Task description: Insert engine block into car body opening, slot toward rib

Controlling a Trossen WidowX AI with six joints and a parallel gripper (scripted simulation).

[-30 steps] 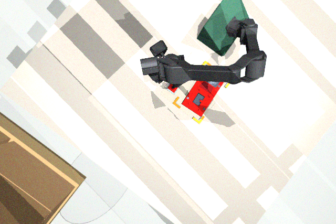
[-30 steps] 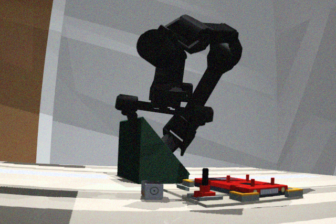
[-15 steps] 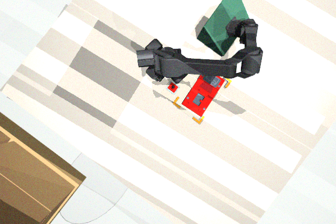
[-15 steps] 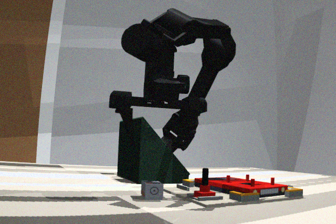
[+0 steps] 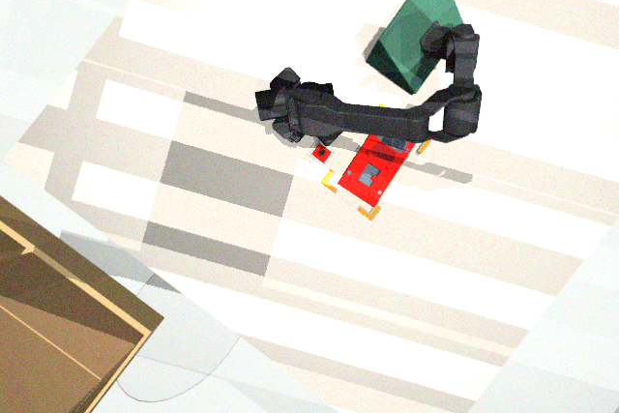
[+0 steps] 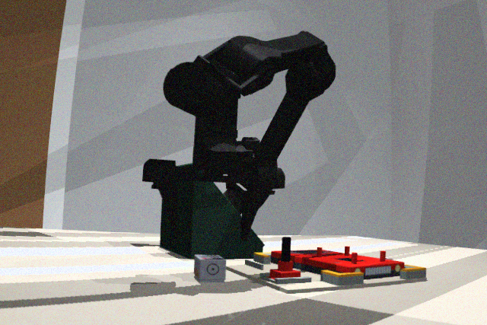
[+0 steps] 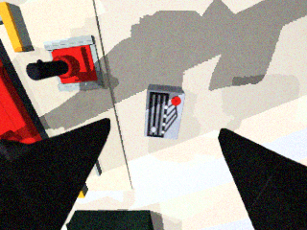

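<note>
My gripper tip is 10 mm to the right of the engine block and 40 mm above it. Also, from my gripper tip: black peg: 50 mm ahead, 90 mm to the left, 20 mm below.
</note>
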